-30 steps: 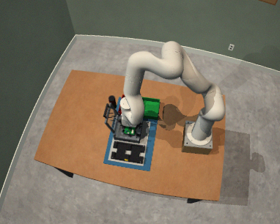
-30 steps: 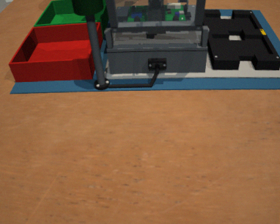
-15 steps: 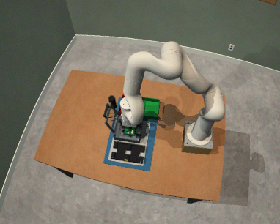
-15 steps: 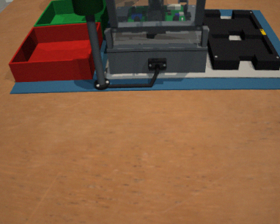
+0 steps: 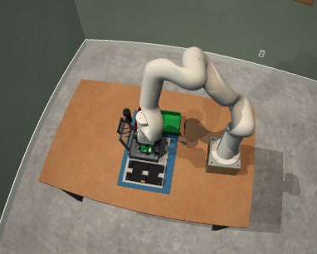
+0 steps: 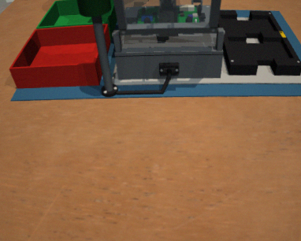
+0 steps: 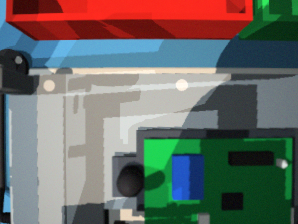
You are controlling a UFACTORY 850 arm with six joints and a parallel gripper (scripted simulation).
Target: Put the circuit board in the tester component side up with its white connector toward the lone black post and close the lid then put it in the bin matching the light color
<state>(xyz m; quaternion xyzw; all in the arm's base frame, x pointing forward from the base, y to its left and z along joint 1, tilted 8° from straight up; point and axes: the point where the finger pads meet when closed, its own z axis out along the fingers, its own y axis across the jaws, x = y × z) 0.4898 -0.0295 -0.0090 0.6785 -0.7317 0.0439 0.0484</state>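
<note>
My gripper is now right at the green circuit board. The rest, counted from my hand: green bin 190 mm to the right, 120 mm behind, 60 mm below; then lid 120 mm ahead, 100 mm above, 10 mm to the right; then red bin 200 mm to the right, 60 mm below, 30 mm ahead.
</note>
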